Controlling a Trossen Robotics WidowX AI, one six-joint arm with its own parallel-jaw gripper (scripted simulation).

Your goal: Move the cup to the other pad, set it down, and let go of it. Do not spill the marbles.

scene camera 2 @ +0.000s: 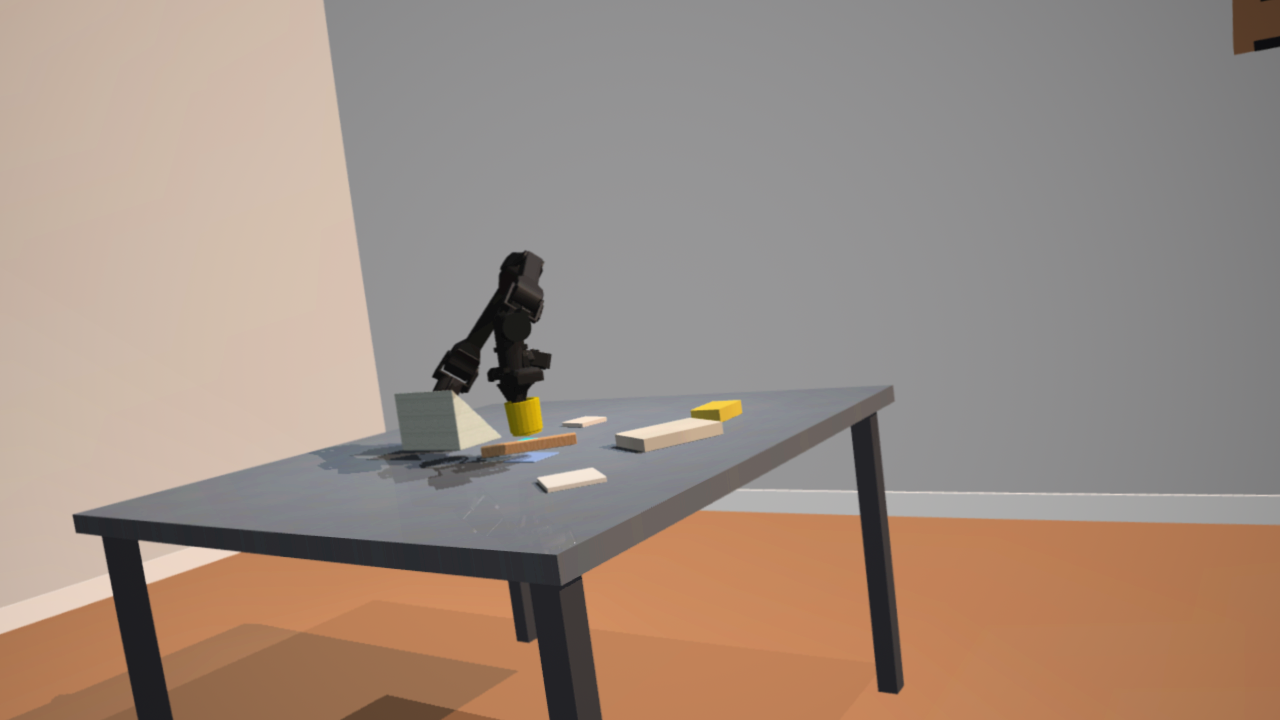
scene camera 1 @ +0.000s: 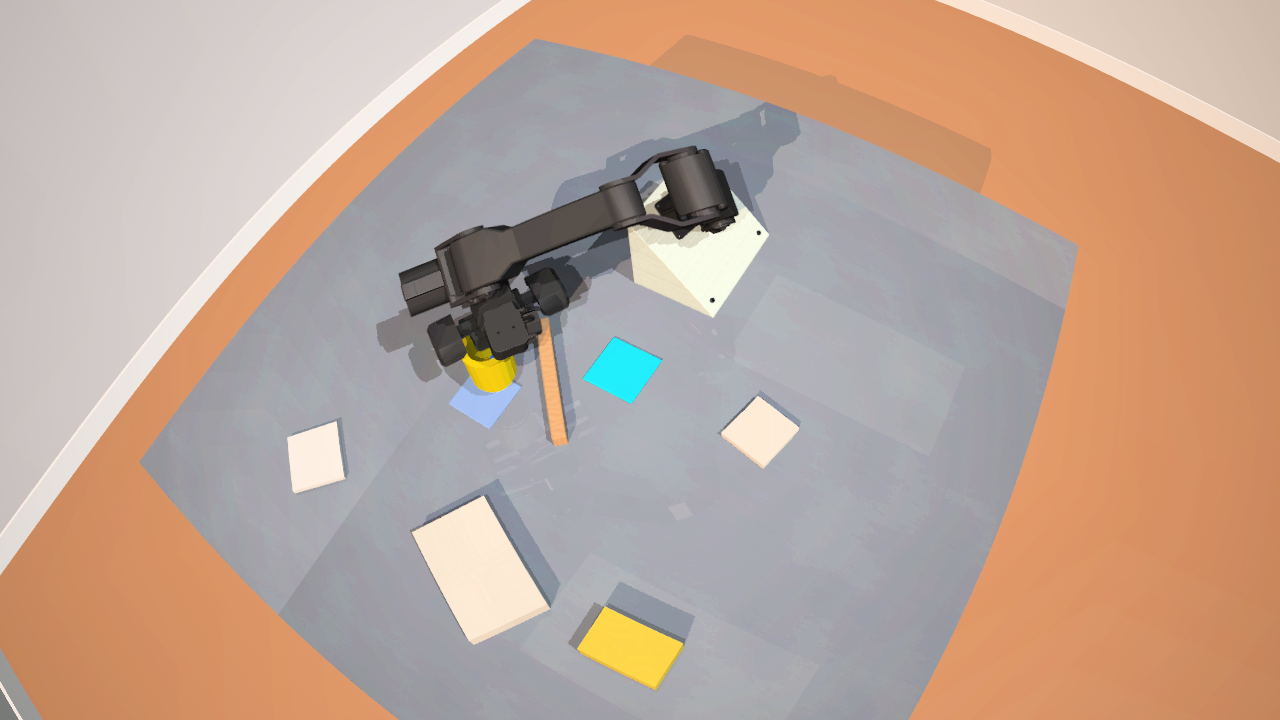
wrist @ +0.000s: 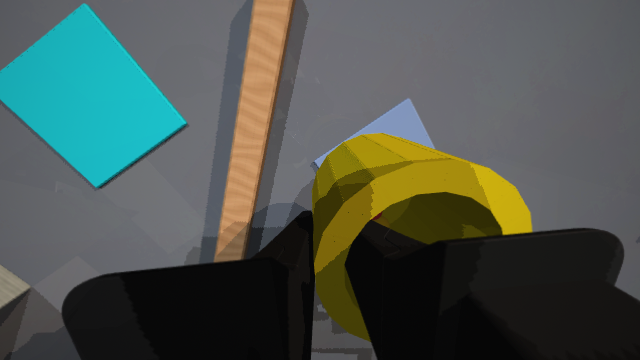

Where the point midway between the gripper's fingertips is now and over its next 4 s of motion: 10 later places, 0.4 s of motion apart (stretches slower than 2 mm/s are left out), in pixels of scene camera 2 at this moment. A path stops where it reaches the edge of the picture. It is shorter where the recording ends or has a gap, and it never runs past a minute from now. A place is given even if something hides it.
My gripper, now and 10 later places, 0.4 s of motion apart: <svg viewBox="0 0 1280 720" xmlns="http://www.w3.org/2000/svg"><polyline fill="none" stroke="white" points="520,416 519,414 519,413 518,411 518,410 518,408 518,407 518,405 518,404 518,407 519,413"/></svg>
